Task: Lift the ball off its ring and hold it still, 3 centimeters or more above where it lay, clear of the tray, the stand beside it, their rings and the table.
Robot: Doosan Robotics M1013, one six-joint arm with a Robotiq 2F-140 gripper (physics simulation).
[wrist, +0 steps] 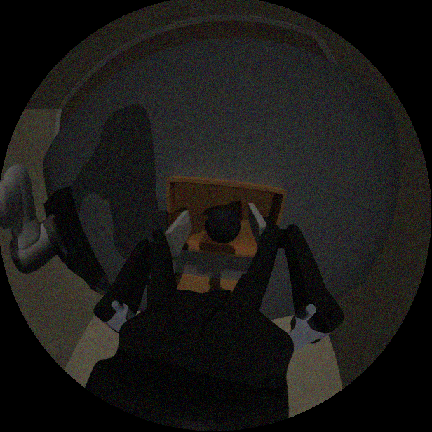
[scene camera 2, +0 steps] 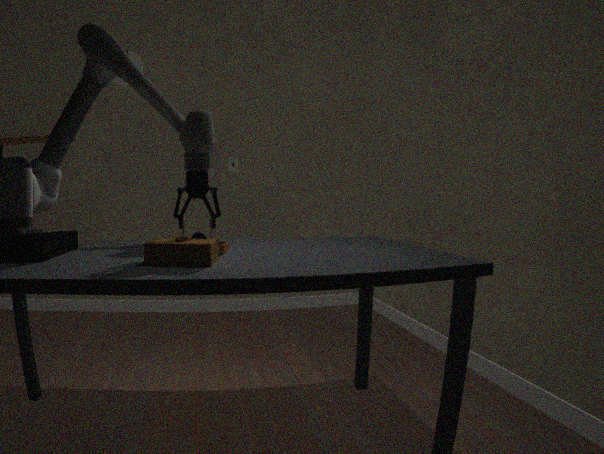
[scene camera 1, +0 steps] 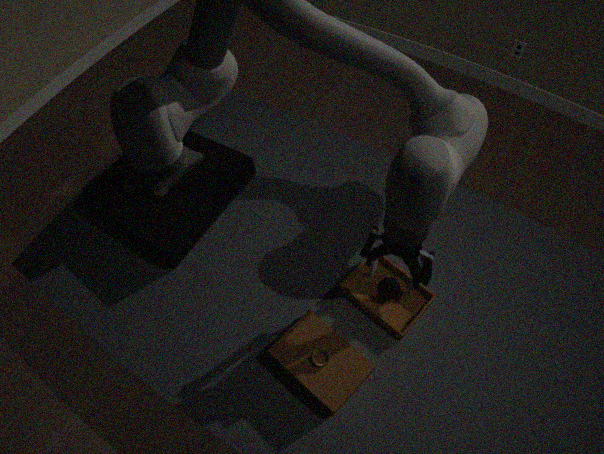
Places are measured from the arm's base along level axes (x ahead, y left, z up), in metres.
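Pixels of known places: gripper, fingertip midpoint: (scene camera 1: 390,281); arm's base, link origin: (scene camera 2: 13,234) (scene camera 1: 161,165).
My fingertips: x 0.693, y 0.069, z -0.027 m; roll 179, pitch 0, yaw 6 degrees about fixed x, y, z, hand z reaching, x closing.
Note:
Ahead of a thing's pixels: the offset from my fingertips to its middle. "spot": to the spot under its first point. Level surfaces: height alone.
The dark ball @[0.016 m right, 0.006 m ahead, 0.002 m down] (scene camera 1: 389,289) (scene camera 2: 199,235) (wrist: 223,225) sits inside the shallow orange-brown tray @[0.016 m right, 0.006 m ahead, 0.026 m down] (scene camera 1: 395,317) (scene camera 2: 225,247) (wrist: 227,184). Its ring is hidden beneath it or lost in the dark. My gripper (scene camera 1: 395,276) (scene camera 2: 197,231) (wrist: 218,216) is open and points down over the tray. In the wrist view the ball shows between the two pale finger pads, with a gap on each side. In scene camera 2 the fingertips are near the height of the ball's top. The stand beside the tray @[0.244 m right, 0.024 m back, 0.005 m down] (scene camera 1: 350,370) (scene camera 2: 180,254) (wrist: 200,283) bears an empty ring @[spot: 0.258 m right, 0.015 m back, 0.027 m up] (scene camera 1: 320,365) (scene camera 2: 183,238).
The tray's low walls rise around the ball. The stand is a block a short way from the tray, nearer scene camera 2. The arm's dark base plate (scene camera 1: 210,200) (scene camera 2: 60,241) lies on the grey-blue table @[0.041 m down] (scene camera 1: 480,380) (scene camera 2: 320,257) (wrist: 280,100). The arm's shadow crosses the table.

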